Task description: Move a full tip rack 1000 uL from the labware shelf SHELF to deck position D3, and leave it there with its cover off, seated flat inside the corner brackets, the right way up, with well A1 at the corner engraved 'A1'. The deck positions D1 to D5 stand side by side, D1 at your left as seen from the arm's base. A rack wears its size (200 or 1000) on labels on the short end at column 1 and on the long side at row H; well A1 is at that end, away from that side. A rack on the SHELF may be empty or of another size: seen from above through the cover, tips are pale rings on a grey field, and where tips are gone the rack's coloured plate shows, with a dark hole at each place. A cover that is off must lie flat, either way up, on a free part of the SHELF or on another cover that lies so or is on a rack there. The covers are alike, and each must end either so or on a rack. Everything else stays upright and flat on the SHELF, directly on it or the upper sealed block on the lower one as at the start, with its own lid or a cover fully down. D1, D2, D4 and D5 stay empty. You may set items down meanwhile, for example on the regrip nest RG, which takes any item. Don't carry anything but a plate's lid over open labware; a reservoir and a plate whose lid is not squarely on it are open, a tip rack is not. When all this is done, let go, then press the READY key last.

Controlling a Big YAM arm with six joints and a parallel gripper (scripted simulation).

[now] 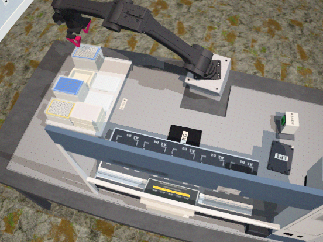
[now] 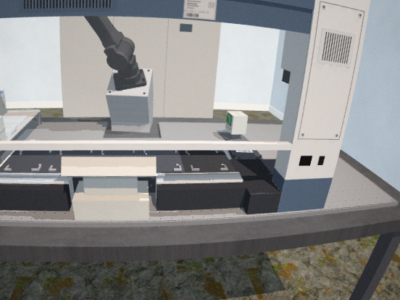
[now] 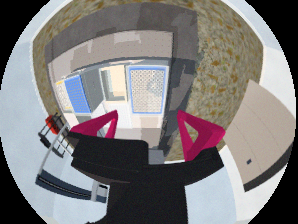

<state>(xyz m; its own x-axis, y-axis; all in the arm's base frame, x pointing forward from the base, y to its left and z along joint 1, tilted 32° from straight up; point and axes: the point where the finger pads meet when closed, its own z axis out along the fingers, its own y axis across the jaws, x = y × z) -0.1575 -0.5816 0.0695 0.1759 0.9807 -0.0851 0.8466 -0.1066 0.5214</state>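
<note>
The blue-framed tip rack lies 120 mm below my hand and 10 mm to the left of it. From my hand the other things lie so: shelf 190 mm below, 170 mm ahead, 30 mm to the left; cream reservoir 170 mm below, 110 mm ahead, 20 mm to the right; clear flat piece 240 mm ahead, 170 mm below, 90 mm to the left.
</note>
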